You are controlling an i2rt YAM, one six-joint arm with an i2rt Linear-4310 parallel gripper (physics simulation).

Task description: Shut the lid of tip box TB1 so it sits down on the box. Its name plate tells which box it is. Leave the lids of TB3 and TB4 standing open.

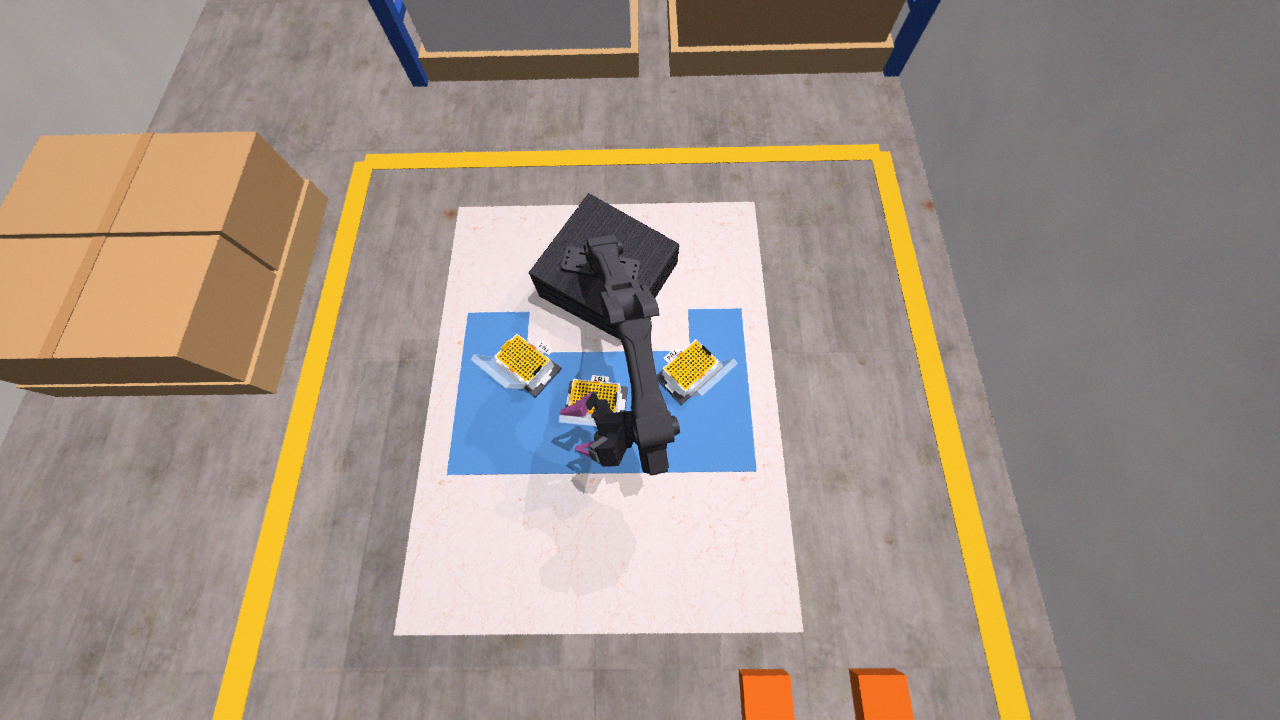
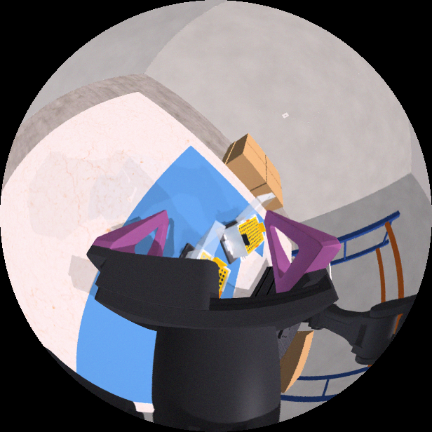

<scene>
In view: the gripper (image 1: 568, 430), a clear lid (image 2: 205, 247), a clear lid (image 1: 497, 370), a clear lid (image 1: 715, 374) and a blue mat (image 1: 496, 431).
The gripper also shows in image 2 (image 2: 216, 215). The blue mat also shows in image 2 (image 2: 194, 193).
</scene>
